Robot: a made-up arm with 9 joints. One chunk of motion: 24 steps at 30 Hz.
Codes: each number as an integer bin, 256 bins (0 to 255) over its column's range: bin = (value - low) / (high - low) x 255, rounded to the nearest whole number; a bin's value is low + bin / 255 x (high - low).
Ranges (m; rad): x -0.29..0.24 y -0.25..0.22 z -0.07..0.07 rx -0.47..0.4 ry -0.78..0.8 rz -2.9..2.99
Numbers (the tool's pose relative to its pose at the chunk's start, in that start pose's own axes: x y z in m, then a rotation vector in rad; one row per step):
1: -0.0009 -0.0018 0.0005 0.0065 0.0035 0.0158
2: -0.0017 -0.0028 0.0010 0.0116 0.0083 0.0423
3: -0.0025 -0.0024 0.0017 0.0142 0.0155 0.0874
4: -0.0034 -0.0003 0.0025 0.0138 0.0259 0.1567
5: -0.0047 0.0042 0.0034 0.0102 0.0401 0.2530
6: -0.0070 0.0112 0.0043 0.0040 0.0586 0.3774
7: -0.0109 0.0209 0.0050 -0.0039 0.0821 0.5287
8: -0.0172 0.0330 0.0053 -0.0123 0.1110 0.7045
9: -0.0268 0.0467 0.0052 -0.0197 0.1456 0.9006
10: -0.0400 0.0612 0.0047 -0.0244 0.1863 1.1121
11: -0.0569 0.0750 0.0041 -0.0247 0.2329 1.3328
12: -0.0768 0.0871 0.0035 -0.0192 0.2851 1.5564
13: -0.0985 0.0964 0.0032 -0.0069 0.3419 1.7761
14: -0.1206 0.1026 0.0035 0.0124 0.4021 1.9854
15: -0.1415 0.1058 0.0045 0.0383 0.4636 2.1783
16: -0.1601 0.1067 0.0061 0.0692 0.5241 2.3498
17: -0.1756 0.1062 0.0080 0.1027 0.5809 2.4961
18: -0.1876 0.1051 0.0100 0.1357 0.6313 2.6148
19: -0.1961 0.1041 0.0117 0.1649 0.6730 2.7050
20: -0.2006 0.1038 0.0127 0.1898 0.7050 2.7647
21: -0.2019 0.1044 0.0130 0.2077 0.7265 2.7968
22: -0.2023 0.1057 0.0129 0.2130 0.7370 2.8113
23: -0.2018 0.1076 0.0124 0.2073 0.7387 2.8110
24: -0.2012 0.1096 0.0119 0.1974 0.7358 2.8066
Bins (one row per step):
1: 139 135 128 140 126 126
2: 139 134 129 141 127 127
3: 138 134 131 142 128 129
4: 138 135 132 142 130 132
5: 137 138 134 141 132 137
6: 136 142 135 139 135 142
7: 134 147 137 137 139 148
8: 131 154 137 134 144 156
9: 127 161 137 132 149 165
10: 120 169 136 131 156 174
11: 112 176 135 131 163 183
12: 103 183 134 132 172 193
13: 92 188 133 136 181 202
14: 82 191 134 141 191 212
15: 71 193 136 149 201 220
16: 62 194 139 158 210 227
17: 55 193 142 168 220 234
18: 49 193 146 178 228 239
19: 45 192 149 186 235 243
20: 43 192 151 193 240 245
21: 42 192 151 199 243 247
22: 42 193 151 200 245 247
23: 42 194 150 199 245 247
24: 43 195 149 196 245 247

